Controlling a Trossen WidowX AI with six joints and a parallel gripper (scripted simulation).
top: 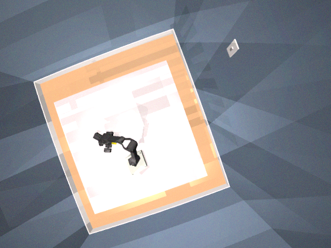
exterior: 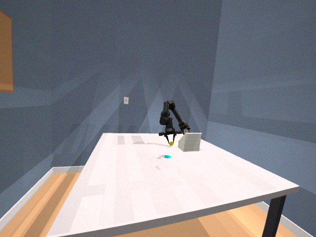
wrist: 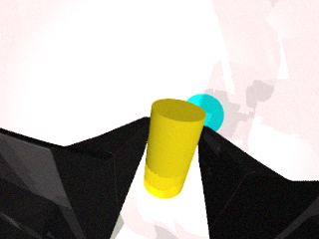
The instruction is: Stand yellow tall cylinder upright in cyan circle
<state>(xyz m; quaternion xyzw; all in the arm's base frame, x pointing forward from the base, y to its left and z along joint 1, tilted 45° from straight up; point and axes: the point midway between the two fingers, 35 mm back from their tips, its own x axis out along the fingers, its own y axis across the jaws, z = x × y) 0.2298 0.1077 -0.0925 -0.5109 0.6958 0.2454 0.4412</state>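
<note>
Right now the cyan circle is 120 mm below my gripper tip, 20 mm to the right of it and 10 mm ahead of it. From my gripper tip the other things lie so: yellow tall cylinder (20 mm to the right, 10 mm behind).
</note>
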